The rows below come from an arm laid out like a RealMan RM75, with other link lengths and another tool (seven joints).
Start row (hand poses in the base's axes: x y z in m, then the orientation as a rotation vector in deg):
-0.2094, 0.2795, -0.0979, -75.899, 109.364, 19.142
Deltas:
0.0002, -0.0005, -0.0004, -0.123, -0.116, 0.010
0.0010, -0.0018, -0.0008, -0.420, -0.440, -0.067
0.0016, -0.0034, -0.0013, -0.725, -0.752, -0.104
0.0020, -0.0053, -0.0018, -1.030, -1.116, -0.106
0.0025, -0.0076, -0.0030, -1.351, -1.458, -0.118
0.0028, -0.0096, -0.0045, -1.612, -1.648, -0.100
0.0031, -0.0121, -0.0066, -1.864, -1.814, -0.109
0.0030, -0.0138, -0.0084, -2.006, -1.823, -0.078
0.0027, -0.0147, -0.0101, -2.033, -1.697, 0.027
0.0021, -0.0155, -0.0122, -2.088, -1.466, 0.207
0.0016, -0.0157, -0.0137, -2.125, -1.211, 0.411
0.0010, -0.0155, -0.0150, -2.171, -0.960, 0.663
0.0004, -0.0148, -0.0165, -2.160, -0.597, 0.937
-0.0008, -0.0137, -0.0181, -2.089, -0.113, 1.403
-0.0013, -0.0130, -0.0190, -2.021, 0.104, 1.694
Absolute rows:
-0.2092, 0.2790, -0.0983, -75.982, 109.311, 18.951
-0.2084, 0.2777, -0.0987, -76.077, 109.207, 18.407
-0.2078, 0.2761, -0.0992, -76.217, 109.091, 17.885
-0.2074, 0.2742, -0.0997, -76.387, 108.909, 17.344
-0.2069, 0.2719, -0.1009, -76.558, 108.756, 16.799
-0.2066, 0.2699, -0.1024, -76.731, 108.688, 16.432
-0.2063, 0.2674, -0.1045, -76.872, 108.652, 16.077
-0.2064, 0.2657, -0.1063, -76.994, 108.680, 15.956
-0.2067, 0.2648, -0.1080, -77.126, 108.733, 16.073
-0.2073, 0.2640, -0.1101, -77.358, 108.838, 16.277
-0.2078, 0.2638, -0.1116, -77.605, 108.942, 16.528
-0.2084, 0.2640, -0.1129, -77.905, 109.016, 16.791
-0.2090, 0.2647, -0.1144, -78.198, 109.148, 17.199
-0.2102, 0.2658, -0.1160, -78.653, 109.238, 17.847
-0.2107, 0.2665, -0.1169, -78.914, 109.212, 18.213

